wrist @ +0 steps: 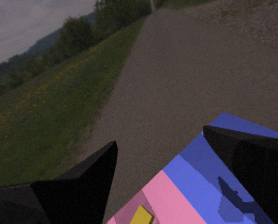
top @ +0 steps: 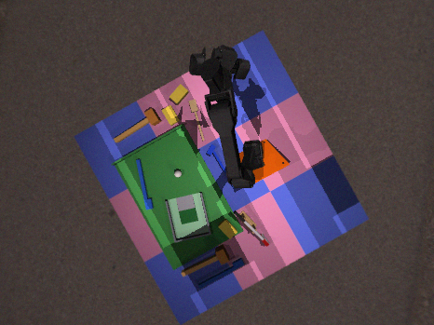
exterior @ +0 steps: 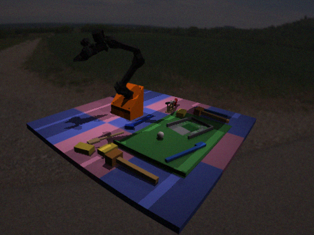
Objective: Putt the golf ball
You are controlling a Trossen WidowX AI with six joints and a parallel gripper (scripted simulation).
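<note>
Now: the white golf ball 450 mm below my gripper tip, 390 mm ahead of it and 350 mm to the left of it. Also, from my gripper tip: wooden spatula (460 mm below, 160 mm ahead, 80 mm to the left); red putter (790 mm to the left, 410 mm below, 100 mm ahead); green mat (480 mm to the left, 470 mm below, 440 mm ahead).
</note>
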